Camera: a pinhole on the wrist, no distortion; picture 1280 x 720 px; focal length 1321.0 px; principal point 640.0 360.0 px. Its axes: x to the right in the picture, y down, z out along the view. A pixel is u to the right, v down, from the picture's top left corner.
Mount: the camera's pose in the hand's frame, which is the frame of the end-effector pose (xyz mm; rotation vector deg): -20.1 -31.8 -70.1 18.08 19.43 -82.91
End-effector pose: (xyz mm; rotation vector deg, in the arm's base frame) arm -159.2 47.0 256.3 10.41 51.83 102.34
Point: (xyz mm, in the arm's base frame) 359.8 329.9 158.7
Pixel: 1234 441
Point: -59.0 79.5 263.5
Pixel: 465 370
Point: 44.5 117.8 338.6
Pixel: 431 201
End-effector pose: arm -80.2 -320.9 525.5 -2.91 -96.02 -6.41
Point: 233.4 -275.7 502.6
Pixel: behind the camera
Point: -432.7 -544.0 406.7
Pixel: 744 154
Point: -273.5 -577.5 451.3
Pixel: 1139 166
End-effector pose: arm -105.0 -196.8 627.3 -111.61 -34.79 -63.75
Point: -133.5 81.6 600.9
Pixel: 650 265
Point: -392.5 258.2 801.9
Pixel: outside the picture
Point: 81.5 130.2 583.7
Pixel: 84 631
